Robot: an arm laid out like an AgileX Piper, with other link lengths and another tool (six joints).
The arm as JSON. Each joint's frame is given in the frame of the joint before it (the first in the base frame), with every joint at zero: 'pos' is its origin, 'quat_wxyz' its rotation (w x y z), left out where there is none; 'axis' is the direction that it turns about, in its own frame. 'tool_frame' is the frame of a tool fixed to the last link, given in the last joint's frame.
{
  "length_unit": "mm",
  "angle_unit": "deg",
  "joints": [
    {
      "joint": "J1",
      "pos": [
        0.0,
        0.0,
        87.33
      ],
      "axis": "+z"
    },
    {
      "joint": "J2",
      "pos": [
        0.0,
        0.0,
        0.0
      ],
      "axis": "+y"
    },
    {
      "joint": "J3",
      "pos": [
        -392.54,
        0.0,
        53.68
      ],
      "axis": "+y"
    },
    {
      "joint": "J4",
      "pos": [
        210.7,
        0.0,
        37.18
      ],
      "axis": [
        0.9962,
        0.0,
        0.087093
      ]
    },
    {
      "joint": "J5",
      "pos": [
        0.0,
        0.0,
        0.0
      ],
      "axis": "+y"
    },
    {
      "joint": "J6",
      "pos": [
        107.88,
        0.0,
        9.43
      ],
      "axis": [
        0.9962,
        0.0,
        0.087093
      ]
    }
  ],
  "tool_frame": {
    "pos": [
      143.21,
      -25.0,
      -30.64
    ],
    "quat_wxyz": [
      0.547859,
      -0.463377,
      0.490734,
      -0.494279
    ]
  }
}
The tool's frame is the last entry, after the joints.
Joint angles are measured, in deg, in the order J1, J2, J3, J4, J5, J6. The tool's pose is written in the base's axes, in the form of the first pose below.
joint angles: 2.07 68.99 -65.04 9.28 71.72 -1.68
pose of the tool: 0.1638 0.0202 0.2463 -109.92 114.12 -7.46
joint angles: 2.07 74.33 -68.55 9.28 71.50 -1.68
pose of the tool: 0.1937 0.0212 0.2452 -110.61 115.21 -6.01
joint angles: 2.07 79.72 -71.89 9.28 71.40 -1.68
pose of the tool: 0.2227 0.0223 0.2399 -111.47 116.49 -4.23
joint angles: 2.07 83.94 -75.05 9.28 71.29 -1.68
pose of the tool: 0.2478 0.0232 0.2357 -111.87 117.12 -3.36
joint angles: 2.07 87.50 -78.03 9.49 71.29 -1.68
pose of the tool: 0.2698 0.0249 0.2319 -111.98 117.43 -2.60
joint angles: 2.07 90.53 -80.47 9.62 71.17 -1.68
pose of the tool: 0.2885 0.0261 0.2271 -112.08 117.72 -2.03
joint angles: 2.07 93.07 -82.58 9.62 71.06 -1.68
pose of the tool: 0.3044 0.0267 0.2224 -112.20 117.95 -1.74
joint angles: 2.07 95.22 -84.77 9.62 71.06 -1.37
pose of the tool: 0.3189 0.0274 0.2195 -111.86 118.22 -1.72
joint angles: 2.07 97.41 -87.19 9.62 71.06 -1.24
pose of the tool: 0.3346 0.0281 0.2168 -111.63 118.20 -1.90
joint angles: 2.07 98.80 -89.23 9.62 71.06 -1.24
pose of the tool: 0.3467 0.0285 0.2168 -111.35 117.78 -2.51
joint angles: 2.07 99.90 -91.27 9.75 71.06 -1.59
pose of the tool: 0.3581 0.0292 0.2185 -111.22 116.80 -3.31
